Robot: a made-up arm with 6 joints.
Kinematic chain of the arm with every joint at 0, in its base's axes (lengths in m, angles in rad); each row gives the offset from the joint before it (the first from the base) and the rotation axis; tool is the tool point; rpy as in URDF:
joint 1: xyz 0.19 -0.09 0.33 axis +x
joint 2: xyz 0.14 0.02 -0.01 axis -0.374 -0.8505 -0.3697
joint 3: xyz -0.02 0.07 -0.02 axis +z
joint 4: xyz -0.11 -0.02 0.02 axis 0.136 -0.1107 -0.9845
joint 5: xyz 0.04 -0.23 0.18 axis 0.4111 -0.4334 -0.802
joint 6: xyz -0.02 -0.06 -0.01 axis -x
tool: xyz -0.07 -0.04 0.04 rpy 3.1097 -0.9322 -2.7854
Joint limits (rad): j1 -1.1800..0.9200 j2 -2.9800..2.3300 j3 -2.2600..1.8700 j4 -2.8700..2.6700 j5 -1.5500..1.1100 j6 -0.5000..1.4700
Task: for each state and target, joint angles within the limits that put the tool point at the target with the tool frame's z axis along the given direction. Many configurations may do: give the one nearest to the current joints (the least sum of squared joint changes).
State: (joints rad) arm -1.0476 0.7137 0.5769 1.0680 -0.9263 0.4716
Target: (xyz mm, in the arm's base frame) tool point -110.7 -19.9 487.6 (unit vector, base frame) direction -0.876 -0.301 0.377
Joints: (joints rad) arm -1.1800 0.3364 0.0700 1.0335 -1.2218 0.4268
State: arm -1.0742 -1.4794 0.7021 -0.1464 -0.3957 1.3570
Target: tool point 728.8 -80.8 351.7 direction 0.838 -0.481 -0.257
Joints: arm -0.7143 -0.7177 1.4106 0.0129 -0.7230 0.7201
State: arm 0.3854 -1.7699 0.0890 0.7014 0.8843 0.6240
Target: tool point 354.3 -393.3 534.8 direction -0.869 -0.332 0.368
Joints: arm -0.0343 -1.0836 0.0287 0.3652 0.4047 0.8493
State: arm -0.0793 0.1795 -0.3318 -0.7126 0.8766 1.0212
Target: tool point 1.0 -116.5 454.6 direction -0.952 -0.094 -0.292
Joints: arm 0.0001 0.3628 -0.4909 -0.1344 0.1695 1.2764
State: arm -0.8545 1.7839 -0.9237 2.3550 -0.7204 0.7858
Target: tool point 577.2 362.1 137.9 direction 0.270 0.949 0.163
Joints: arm -0.7456 2.1434 -1.5441 2.3868 -0.9612 0.9051
